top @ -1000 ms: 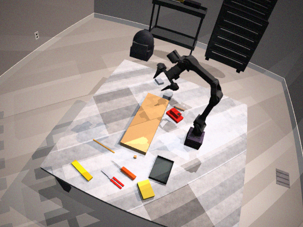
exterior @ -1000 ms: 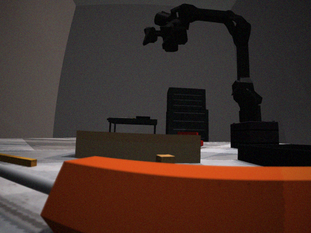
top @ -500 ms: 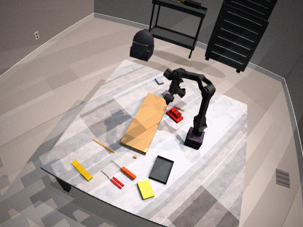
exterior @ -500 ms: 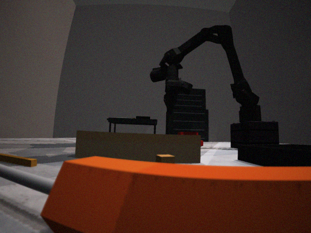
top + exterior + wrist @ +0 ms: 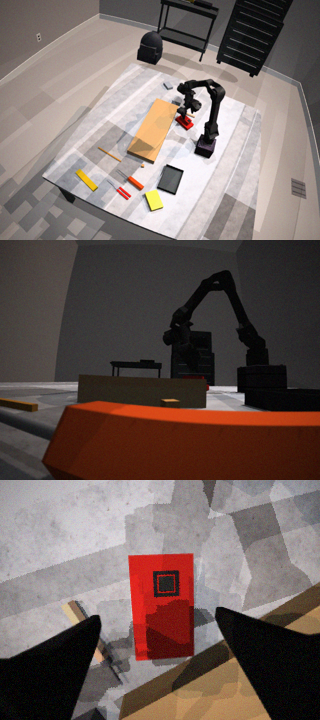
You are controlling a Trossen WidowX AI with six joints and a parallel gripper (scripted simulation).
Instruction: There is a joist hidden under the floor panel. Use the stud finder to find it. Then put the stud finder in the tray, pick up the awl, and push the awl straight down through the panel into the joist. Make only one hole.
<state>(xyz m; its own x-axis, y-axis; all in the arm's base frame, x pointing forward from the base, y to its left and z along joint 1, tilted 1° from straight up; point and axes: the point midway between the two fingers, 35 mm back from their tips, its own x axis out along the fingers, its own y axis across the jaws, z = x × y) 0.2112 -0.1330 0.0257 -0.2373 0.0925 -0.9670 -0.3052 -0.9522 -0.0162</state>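
Right now my gripper tip is 30 mm above the stud finder, 10 mm to the right of it and 10 mm past it. Also, from my gripper tip: dark flat tray: 460 mm to the left, 110 mm behind, 60 mm below; awl: 90 mm to the right, 70 mm below, 40 mm ahead; grey box: 160 mm to the right, 150 mm ahead, 60 mm below.
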